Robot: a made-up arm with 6 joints.
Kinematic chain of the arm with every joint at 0, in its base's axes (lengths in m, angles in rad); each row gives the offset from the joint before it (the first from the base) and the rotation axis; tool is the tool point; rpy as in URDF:
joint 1: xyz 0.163 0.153 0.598 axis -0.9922 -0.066 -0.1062
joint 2: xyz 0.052 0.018 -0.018 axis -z
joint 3: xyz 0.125 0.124 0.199 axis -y
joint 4: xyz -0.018 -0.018 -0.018 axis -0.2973 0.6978 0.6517
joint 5: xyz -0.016 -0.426 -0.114 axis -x
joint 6: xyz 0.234 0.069 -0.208 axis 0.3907 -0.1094 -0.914
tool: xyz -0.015 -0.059 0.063 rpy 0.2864 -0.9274 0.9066
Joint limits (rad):
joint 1: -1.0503..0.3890
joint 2: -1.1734..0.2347
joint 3: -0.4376..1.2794
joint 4: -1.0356..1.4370
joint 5: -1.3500..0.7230
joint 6: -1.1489..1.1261
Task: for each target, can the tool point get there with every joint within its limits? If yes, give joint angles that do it. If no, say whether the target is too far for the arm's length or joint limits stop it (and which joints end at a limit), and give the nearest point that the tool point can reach.
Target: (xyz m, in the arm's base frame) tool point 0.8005 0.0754 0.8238
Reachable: yes | joints 0.1325 -0.1996 0.9618 0.8986 0.1879 -0.6845
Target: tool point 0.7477 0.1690 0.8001
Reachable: yes | joints -0.3365 -0.4816 0.8979 0.3778 -0.3457 -0.7843
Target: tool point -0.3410 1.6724 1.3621
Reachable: no: too far | nearest point 0.3996 0.6420 0.8726 | short by 1.360 m
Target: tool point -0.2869 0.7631 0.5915
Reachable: no: joint limits stop it (at a limit: joint 2, joint 3, joint 4, joint 5, joint 6) | nearest point 0.2575 0.4460 0.6268 | short by 0.631 m
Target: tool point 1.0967 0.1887 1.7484
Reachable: no: too far | nearest point 0.6595 0.1725 1.1897 | short by 0.710 m
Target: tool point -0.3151 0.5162 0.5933
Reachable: no: joint limits stop it (at a limit: joint 2, joint 3, joint 4, joint 5, joint 6) | nearest point 0.2560 0.4446 0.6415 | short by 0.578 m
